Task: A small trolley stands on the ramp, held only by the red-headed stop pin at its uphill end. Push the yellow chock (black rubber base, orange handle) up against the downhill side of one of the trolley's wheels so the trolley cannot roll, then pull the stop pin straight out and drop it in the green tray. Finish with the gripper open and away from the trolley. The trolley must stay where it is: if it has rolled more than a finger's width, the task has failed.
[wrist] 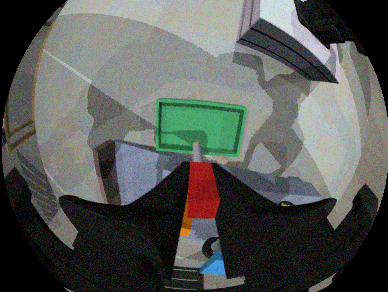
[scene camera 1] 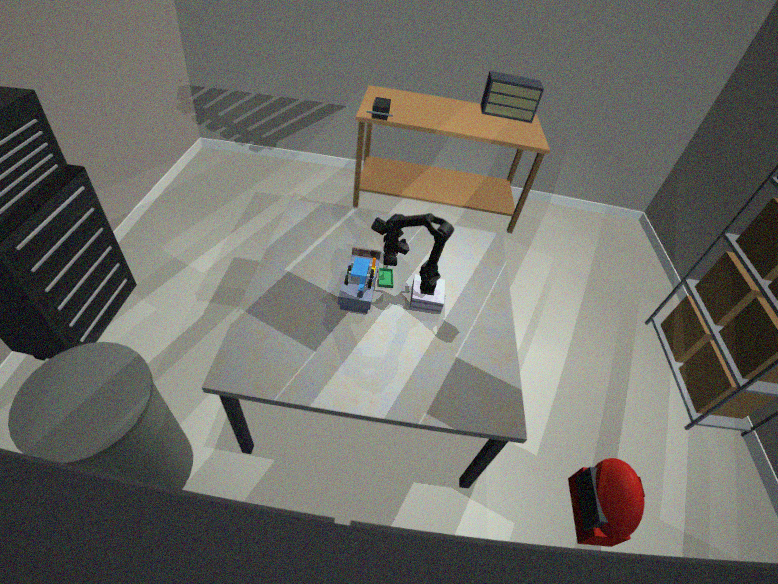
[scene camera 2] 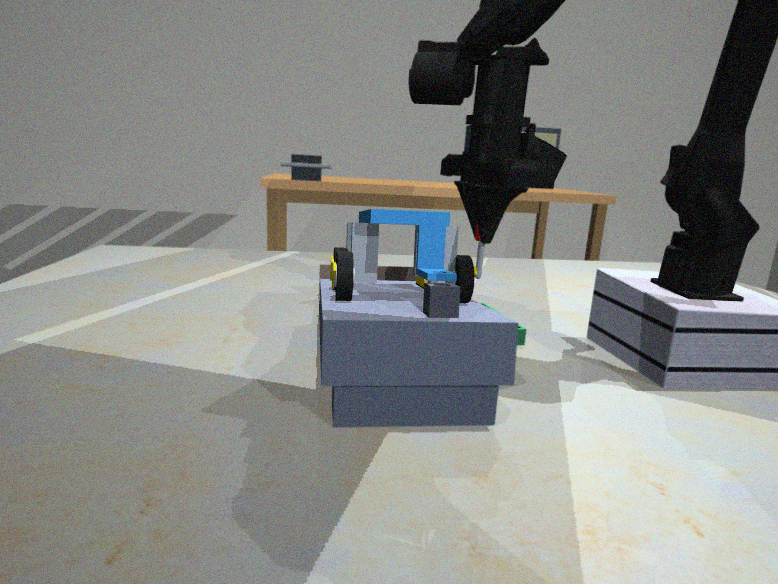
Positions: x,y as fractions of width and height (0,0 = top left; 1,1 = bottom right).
Scene:
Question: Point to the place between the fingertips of my gripper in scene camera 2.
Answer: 0.62,0.42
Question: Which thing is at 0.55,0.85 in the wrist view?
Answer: A blue trolley.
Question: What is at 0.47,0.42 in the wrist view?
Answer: A green tray.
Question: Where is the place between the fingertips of my gripper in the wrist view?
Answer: At 0.51,0.58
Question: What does my gripper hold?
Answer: A stop pin.

